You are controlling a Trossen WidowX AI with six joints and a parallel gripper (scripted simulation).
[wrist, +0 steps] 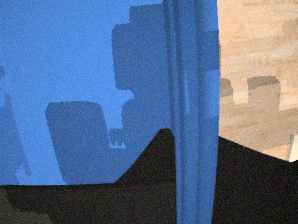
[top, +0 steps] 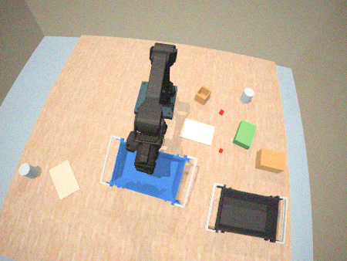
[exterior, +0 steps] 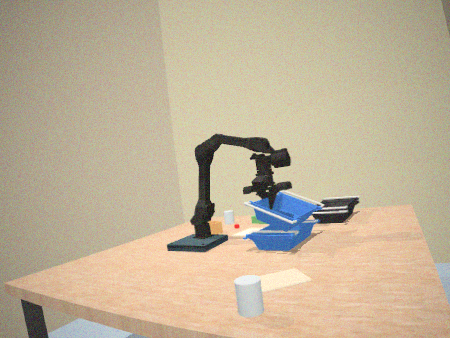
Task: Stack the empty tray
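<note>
Right now the blue tray is 70 mm ahead of my gripper tip. The rest, counted from my gripper tip: green block: 370 mm to the left, 250 mm behind, 110 mm below; then small brown box: 400 mm behind, 120 mm to the left, 110 mm below; then orange box: 510 mm to the left, 150 mm behind, 100 mm below.
</note>
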